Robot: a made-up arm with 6 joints.
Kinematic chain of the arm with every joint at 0, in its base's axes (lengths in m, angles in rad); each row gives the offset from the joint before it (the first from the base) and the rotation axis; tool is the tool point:
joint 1: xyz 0 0 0.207 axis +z
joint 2: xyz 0 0.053 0 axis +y
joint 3: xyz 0 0 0.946 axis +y
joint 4: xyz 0 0 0.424 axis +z
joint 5: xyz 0 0 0 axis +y
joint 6: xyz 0 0 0.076 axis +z
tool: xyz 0 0 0
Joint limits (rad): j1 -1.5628..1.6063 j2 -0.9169..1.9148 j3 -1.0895..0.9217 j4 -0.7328..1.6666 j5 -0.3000..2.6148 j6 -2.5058..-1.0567
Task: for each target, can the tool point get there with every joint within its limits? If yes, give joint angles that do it. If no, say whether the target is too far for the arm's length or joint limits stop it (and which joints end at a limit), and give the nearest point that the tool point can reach.
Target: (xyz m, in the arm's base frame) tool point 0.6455 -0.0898 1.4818
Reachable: yes | joints -0.2195 0.5761 -0.2941 0.0100 -0.0663 -1.9099
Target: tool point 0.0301 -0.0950 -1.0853
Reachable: no: joint limits stop it (at a limit: joint 2, joint 3) | nearest point 0.2884 -0.9101 -0.5564 | short by 1.005 m
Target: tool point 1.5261 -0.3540 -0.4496
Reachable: no: too far | nearest point 1.3042 -0.3025 -0.3357 | short by 0.255 m
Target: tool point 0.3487 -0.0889 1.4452
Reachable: yes | joints -0.3099 0.0267 0.6716 -0.4333 1.3758 -1.2026
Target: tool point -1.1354 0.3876 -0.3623
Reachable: no: joint limits stop it (at a limit: joint 2, joint 3, joint 5) | nearest point -1.1288 0.3854 0.5525 | short by 0.915 m
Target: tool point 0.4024 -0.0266 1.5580
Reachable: yes | joints -0.1846 0.1870 0.1831 -0.0922 0.8506 -1.8977
